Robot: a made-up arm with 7 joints.
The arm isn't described. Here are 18 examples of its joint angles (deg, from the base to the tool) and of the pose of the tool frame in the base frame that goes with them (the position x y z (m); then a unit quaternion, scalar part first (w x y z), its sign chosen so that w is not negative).
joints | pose
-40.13 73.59 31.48 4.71 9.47 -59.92 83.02 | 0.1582 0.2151 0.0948 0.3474 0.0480 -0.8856 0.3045
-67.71 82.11 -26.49 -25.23 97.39 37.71 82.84 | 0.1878 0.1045 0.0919 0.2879 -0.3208 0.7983 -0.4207
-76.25 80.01 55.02 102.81 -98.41 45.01 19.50 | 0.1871 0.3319 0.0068 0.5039 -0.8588 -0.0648 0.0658
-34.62 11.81 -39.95 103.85 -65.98 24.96 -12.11 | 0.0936 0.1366 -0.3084 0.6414 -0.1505 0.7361 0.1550
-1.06 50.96 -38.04 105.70 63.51 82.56 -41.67 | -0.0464 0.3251 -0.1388 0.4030 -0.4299 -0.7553 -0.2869
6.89 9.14 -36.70 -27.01 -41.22 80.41 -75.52 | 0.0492 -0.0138 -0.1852 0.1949 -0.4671 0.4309 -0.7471
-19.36 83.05 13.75 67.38 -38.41 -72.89 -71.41 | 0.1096 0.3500 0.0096 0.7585 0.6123 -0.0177 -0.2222
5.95 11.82 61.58 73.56 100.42 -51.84 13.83 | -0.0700 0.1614 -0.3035 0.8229 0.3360 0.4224 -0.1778
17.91 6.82 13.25 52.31 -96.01 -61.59 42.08 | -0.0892 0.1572 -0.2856 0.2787 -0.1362 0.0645 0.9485
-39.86 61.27 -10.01 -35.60 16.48 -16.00 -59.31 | 0.1767 0.0852 0.0077 0.4175 0.7415 -0.2053 -0.4834
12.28 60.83 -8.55 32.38 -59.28 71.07 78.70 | 0.0172 0.2818 -0.1959 0.2266 0.4863 0.6968 0.4760
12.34 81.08 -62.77 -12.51 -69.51 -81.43 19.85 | 0.0169 0.1850 -0.1616 0.9870 -0.1455 0.0517 0.0439
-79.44 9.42 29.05 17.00 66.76 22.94 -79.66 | 0.3031 0.0996 0.0480 0.8826 0.3520 0.1370 -0.2797
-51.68 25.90 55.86 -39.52 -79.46 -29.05 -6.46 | 0.1077 0.1931 0.0388 0.4040 -0.2800 -0.8677 -0.0739
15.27 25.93 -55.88 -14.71 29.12 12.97 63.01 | -0.0026 0.0042 -0.2196 0.9388 0.3439 0.0086 0.0168
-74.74 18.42 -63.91 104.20 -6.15 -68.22 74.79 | 0.2993 0.0964 -0.1364 0.8375 0.2936 -0.4165 0.1972
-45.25 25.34 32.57 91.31 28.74 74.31 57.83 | 0.1522 0.1795 -0.2531 0.2564 0.4712 0.7691 0.3473
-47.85 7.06 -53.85 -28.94 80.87 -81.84 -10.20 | 0.1008 -0.0692 -0.0791 0.0773 -0.3592 0.8283 0.4230
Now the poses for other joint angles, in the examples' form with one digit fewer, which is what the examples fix.
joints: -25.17 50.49 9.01 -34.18 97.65 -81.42 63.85
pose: 0.166 0.121 -0.049 0.184 0.503 -0.773 -0.341
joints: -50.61 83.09 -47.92 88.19 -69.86 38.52 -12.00
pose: 0.111 0.371 -0.034 0.734 -0.022 0.442 0.515
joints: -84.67 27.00 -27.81 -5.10 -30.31 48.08 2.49
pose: 0.255 -0.024 0.063 0.917 0.236 -0.112 -0.301
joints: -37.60 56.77 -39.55 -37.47 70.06 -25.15 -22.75
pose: 0.156 0.045 -0.077 0.216 0.793 -0.421 -0.385
